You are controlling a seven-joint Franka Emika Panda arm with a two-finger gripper.
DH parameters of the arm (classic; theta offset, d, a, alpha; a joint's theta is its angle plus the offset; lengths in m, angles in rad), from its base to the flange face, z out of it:
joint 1: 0 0.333 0 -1.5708
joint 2: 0 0 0 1.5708
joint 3: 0 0.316 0.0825 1.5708
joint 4: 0 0 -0.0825 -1.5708
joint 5: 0 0.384 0 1.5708
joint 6: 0 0 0.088 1.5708
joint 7: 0 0.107 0 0
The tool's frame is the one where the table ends.
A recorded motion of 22 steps. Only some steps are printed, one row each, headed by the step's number.
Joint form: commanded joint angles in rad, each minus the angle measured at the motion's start. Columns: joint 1, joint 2, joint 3, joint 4, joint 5, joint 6, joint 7.
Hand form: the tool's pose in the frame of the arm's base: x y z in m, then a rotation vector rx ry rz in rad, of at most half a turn. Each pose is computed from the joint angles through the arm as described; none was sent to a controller.
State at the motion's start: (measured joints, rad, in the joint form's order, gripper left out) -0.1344 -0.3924 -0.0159 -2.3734 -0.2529 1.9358 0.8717
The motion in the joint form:
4: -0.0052 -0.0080 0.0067 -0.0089 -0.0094 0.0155 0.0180
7: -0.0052 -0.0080 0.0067 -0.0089 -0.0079 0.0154 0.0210
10: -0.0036 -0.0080 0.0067 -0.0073 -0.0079 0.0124 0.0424
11: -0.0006 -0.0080 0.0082 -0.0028 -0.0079 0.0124 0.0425
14: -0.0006 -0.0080 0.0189 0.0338 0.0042 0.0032 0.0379
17: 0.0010 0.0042 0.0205 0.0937 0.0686 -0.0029 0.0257
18: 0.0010 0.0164 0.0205 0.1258 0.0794 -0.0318 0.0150
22: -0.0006 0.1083 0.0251 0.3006 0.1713 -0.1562 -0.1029
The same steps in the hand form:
4: 0.4161 -0.0800 0.4707 2.5946 -1.3116 0.0850
7: 0.4161 -0.0799 0.4707 2.5934 -1.3169 0.0847
10: 0.4162 -0.0794 0.4712 2.5798 -1.3432 0.0868
11: 0.4174 -0.0776 0.4733 2.5830 -1.3387 0.0940
14: 0.4235 -0.0731 0.4898 2.5981 -1.3392 0.1294
17: 0.4346 -0.0689 0.5118 2.6493 -1.3871 0.1558
18: 0.4384 -0.0692 0.5192 2.6561 -1.3854 0.1375
22: 0.4659 -0.0656 0.5495 2.7705 -1.3004 0.0265

